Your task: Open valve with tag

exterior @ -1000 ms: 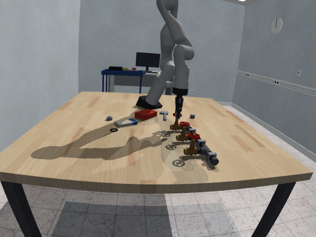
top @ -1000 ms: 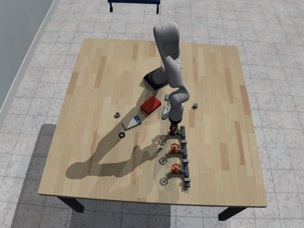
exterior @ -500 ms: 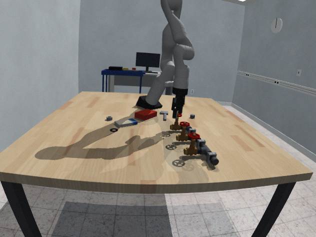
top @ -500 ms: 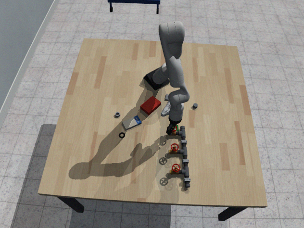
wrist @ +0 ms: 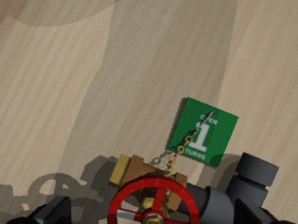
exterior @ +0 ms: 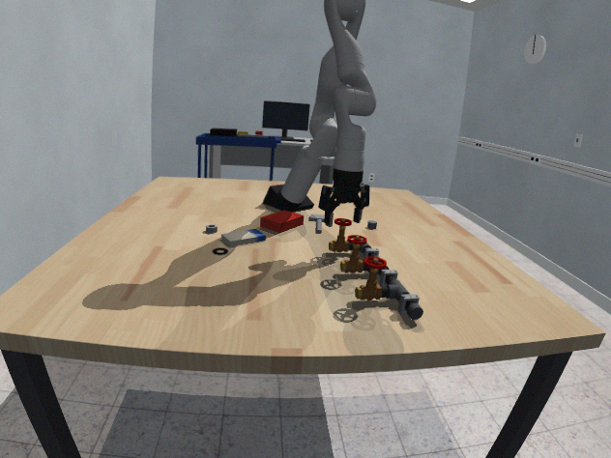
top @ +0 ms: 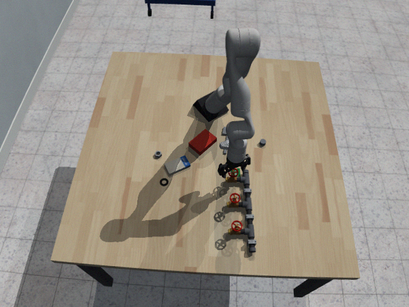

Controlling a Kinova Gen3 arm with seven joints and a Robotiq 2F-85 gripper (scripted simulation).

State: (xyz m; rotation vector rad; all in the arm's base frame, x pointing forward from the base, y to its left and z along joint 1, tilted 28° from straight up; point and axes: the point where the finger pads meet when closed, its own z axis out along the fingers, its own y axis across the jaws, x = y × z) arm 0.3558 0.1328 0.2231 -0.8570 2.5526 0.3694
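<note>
The green tag lies 6 cm behind my hand and 9 cm below it. Also, from my hand: red block 16 cm behind, 19 cm to the right, 7 cm below; grey hammer 23 cm behind, 9 cm to the right, 8 cm below.
</note>
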